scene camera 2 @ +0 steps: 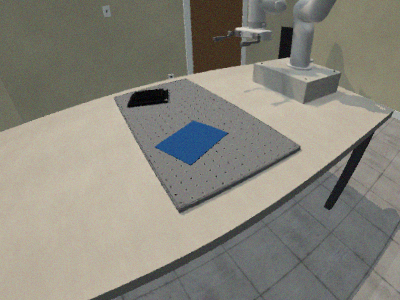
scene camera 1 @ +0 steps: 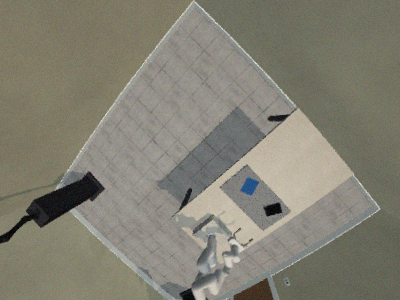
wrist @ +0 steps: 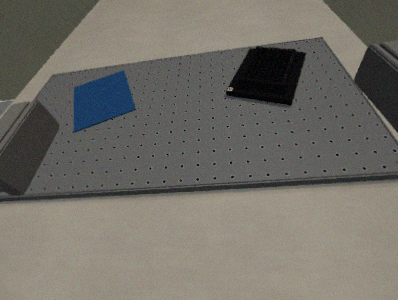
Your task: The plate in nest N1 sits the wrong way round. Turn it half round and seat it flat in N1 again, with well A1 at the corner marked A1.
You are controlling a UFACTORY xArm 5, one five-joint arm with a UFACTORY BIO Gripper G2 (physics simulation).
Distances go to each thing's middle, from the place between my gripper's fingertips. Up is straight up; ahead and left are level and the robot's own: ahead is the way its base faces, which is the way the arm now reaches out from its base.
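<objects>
Counted from my hand: flat blue rectangle (scene camera 2: 188,144), well ahead, a good way below, far to the left; black nest N1 (wrist: 269,96), 32 cm ahead, 8 cm to the right, 20 cm below; black well plate (wrist: 268,69), 32 cm ahead, 8 cm to the right, 19 cm below.
</objects>
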